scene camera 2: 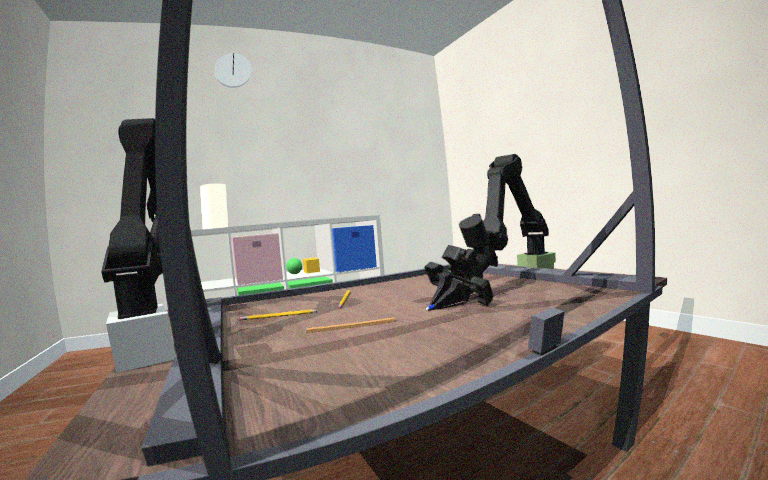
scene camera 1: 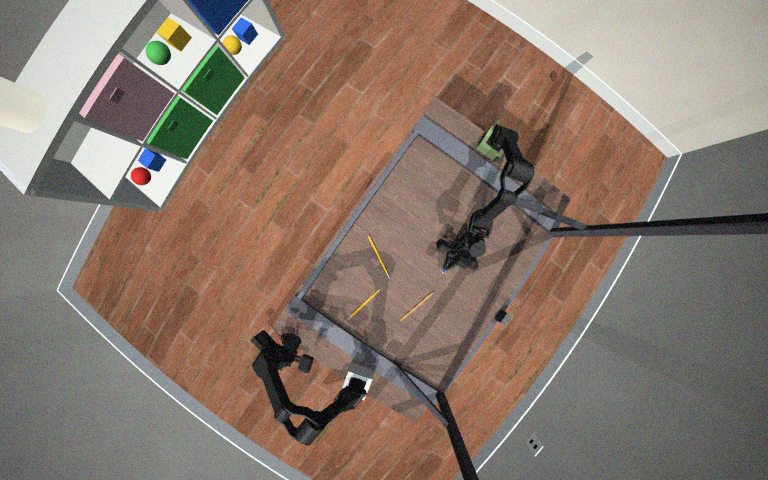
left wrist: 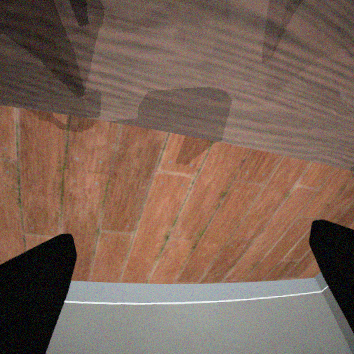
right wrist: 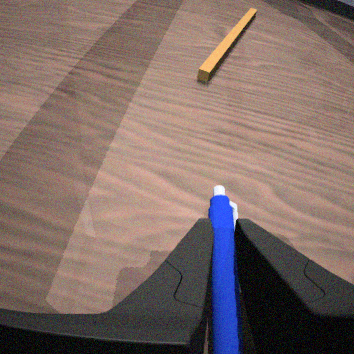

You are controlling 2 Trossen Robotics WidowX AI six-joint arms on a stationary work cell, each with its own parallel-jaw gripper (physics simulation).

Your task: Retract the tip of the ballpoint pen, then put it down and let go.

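Where they show: left gripper, fingertip midpoint: [scene camera 1: 295, 357] [left wrist: 193, 240]; right gripper, fingertip midpoint: [scene camera 2: 433, 306] [scene camera 1: 444, 269] [right wrist: 221, 229]; left arm's base, link origin: [scene camera 2: 137, 312] [scene camera 1: 356, 386]; right arm's base, link origin: [scene camera 2: 536, 253] [scene camera 1: 496, 141].
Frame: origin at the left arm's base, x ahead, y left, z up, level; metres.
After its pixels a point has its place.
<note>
A blue ballpoint pen [right wrist: 223, 260] @[x 0.571, y -0.183, z -0.071 m] [scene camera 2: 431, 307] @[x 0.550, y -0.183, z -0.074 m] [scene camera 1: 444, 271] @[x 0.553, y -0.180, z -0.071 m] with a white button end and a white clip lies between the fingers of my right gripper [right wrist: 221, 229] @[x 0.559, y -0.180, z -0.074 m]. The right gripper is shut on it, low at the table. In the right wrist view the button end points up the picture, past the fingertips. The rest of the pen is hidden by the gripper in both scene views. My left gripper [left wrist: 193, 240] @[x 0.022, y 0.268, z -0.012 m] is open and empty, off the table's lower-left end in scene camera 1, far from the pen.
Two yellow pencils [scene camera 1: 378, 255] @[x 0.520, y 0.094, z -0.075 m] [scene camera 1: 364, 303] @[x 0.315, y 0.081, z -0.076 m] [scene camera 2: 344, 298] @[x 0.508, y 0.082, z -0.076 m] [scene camera 2: 277, 314] @[x 0.309, y 0.079, z -0.076 m] and an orange-brown stick [scene camera 1: 416, 306] @[x 0.375, y -0.124, z -0.075 m] [scene camera 2: 351, 324] @[x 0.373, y -0.128, z -0.075 m] [right wrist: 227, 45] @[x 0.409, y -0.142, z -0.074 m] lie on the table [scene camera 1: 407, 186] @[x 0.825, y 0.078, z -0.082 m]. A dark block [scene camera 1: 500, 315] @[x 0.455, y -0.471, z -0.053 m] [scene camera 2: 545, 331] @[x 0.429, y -0.488, z -0.045 m] sits on the table's edge. Upright posts [scene camera 2: 172, 169] @[x 0.039, y -0.380, z 0.170 m] [scene camera 2: 634, 141] @[x 0.857, y -0.580, z 0.264 m] stand at the table's ends.
</note>
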